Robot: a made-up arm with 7 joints. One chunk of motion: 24 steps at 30 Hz.
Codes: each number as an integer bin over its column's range. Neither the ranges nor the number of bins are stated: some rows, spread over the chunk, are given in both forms.
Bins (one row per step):
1: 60 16 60 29 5 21 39
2: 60 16 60 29 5 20 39
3: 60 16 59 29 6 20 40
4: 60 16 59 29 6 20 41
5: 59 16 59 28 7 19 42
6: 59 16 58 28 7 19 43
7: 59 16 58 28 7 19 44
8: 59 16 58 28 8 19 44
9: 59 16 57 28 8 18 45
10: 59 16 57 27 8 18 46
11: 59 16 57 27 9 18 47
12: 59 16 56 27 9 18 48
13: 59 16 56 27 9 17 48
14: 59 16 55 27 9 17 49
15: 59 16 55 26 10 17 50
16: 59 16 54 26 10 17 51
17: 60 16 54 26 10 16 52
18: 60 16 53 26 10 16 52
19: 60 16 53 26 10 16 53
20: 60 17 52 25 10 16 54
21: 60 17 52 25 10 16 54
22: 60 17 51 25 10 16 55
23: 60 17 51 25 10 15 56
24: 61 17 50 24 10 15 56
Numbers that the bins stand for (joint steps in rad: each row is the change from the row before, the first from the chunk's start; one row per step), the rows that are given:
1: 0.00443 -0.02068 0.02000 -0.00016 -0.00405 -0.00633 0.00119
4: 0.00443 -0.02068 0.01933 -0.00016 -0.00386 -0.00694 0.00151
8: 0.00424 -0.02068 0.01867 -0.00022 -0.00348 -0.00754 0.00198
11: 0.00424 -0.02068 0.01800 -0.00029 -0.00329 -0.00814 0.00246
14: 0.00424 -0.02068 0.01667 -0.00029 -0.00329 -0.00875 0.00278
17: 0.00443 -0.02068 0.01600 -0.00035 -0.00310 -0.00935 0.00325
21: 0.00443 -0.01941 0.01467 -0.00041 -0.00310 -0.00935 0.00357
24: 0.00462 -0.01941 0.01333 -0.00048 -0.00310 -0.00995 0.00389
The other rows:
2: 0.00443 -0.02068 0.02000 -0.00016 -0.00405 -0.00694 0.00119
3: 0.00443 -0.02068 0.01933 -0.00016 -0.00386 -0.00694 0.00135
5: 0.00424 -0.02068 0.01933 -0.00022 -0.00367 -0.00754 0.00167
6: 0.00424 -0.02068 0.01867 -0.00022 -0.00367 -0.00754 0.00183
7: 0.00424 -0.02068 0.01867 -0.00022 -0.00367 -0.00754 0.00198
9: 0.00424 -0.02068 0.01800 -0.00022 -0.00348 -0.00814 0.00214
10: 0.00424 -0.02068 0.01800 -0.00029 -0.00348 -0.00814 0.00230
12: 0.00424 -0.02068 0.01733 -0.00029 -0.00329 -0.00814 0.00262
13: 0.00424 -0.02068 0.01733 -0.00029 -0.00329 -0.00875 0.00262
15: 0.00424 -0.02068 0.01667 -0.00035 -0.00310 -0.00875 0.00294
16: 0.00424 -0.02068 0.01600 -0.00035 -0.00310 -0.00875 0.00310
18: 0.00443 -0.02068 0.01533 -0.00035 -0.00310 -0.00935 0.00325
19: 0.00443 -0.02068 0.01533 -0.00035 -0.00310 -0.00935 0.00341
20: 0.00443 -0.01941 0.01467 -0.00041 -0.00310 -0.00935 0.00357
22: 0.00443 -0.01941 0.01400 -0.00041 -0.00310 -0.00935 0.00373
23: 0.00443 -0.01941 0.01400 -0.00041 -0.00310 -0.00995 0.00389

